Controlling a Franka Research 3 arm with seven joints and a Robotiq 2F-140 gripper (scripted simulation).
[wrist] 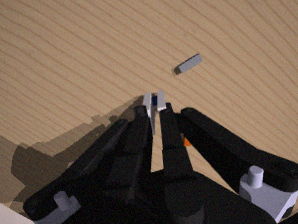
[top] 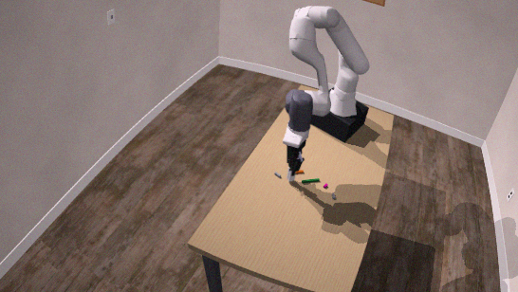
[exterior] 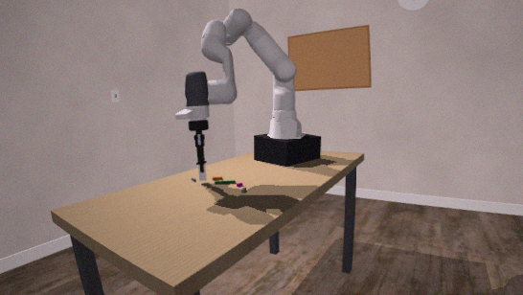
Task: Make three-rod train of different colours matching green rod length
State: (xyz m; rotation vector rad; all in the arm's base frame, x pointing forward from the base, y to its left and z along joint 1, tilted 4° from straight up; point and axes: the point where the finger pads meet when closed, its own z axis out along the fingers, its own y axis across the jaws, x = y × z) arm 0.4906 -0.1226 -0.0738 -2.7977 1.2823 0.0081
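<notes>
The orange rod is 70 mm behind my hand, 40 mm below it and 20 mm to the left of it. Round my hand: magenta rod (160 mm to the left, 40 mm below, 20 mm behind); then green rod (90 mm to the left, 40 mm below, 30 mm behind); then blue rod (30 mm below).
</notes>
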